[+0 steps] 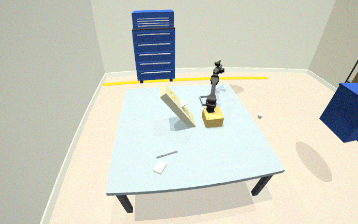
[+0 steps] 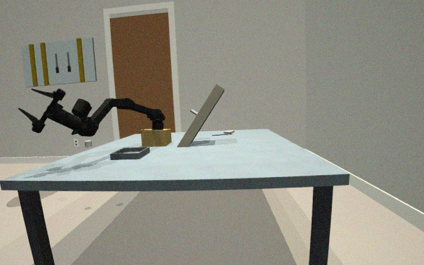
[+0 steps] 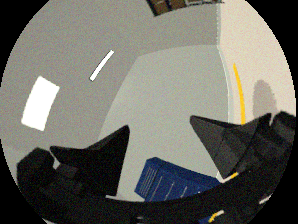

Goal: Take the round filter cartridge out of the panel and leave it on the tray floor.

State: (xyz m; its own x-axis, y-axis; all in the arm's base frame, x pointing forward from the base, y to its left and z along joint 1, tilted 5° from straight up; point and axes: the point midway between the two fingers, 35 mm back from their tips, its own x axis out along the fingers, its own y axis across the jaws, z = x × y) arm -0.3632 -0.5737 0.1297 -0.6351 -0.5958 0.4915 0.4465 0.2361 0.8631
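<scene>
My gripper tip is now 730 mm short of the white round filter cartridge, 540 mm to the right of it and 30 mm above it. Also, from my gripper tip: dark grey tray 310 mm to the left, 300 mm below, 270 mm ahead; then white pad 990 mm to the left, 920 mm ahead, 300 mm below.
</scene>
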